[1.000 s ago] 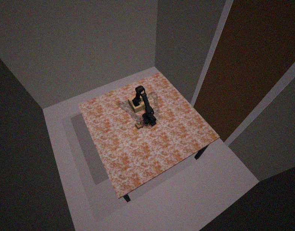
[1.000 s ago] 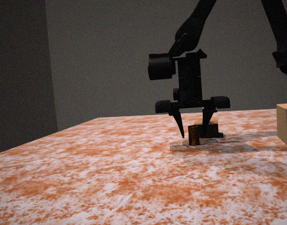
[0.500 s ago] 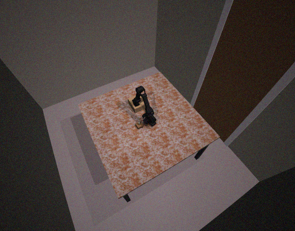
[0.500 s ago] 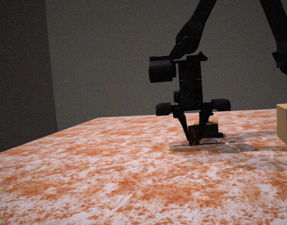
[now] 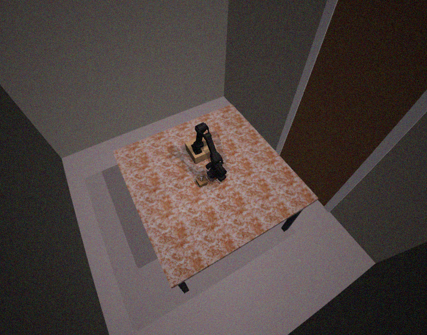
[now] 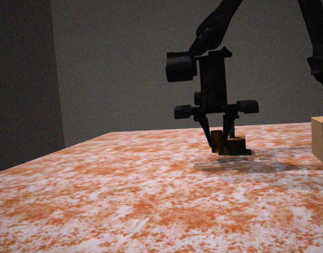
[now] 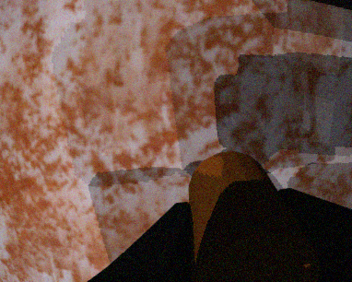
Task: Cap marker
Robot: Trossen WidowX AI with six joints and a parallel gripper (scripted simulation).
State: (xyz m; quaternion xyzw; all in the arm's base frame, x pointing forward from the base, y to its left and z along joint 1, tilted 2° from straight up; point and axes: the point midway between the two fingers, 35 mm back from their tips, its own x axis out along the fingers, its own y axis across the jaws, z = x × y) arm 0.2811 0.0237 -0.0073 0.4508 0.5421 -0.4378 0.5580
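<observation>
My gripper tip is 30 mm past the tan holder block, 120 mm to the left of it and 20 mm above it. The rest, counted from my gripper tip: orange cap: 10 mm above.
</observation>
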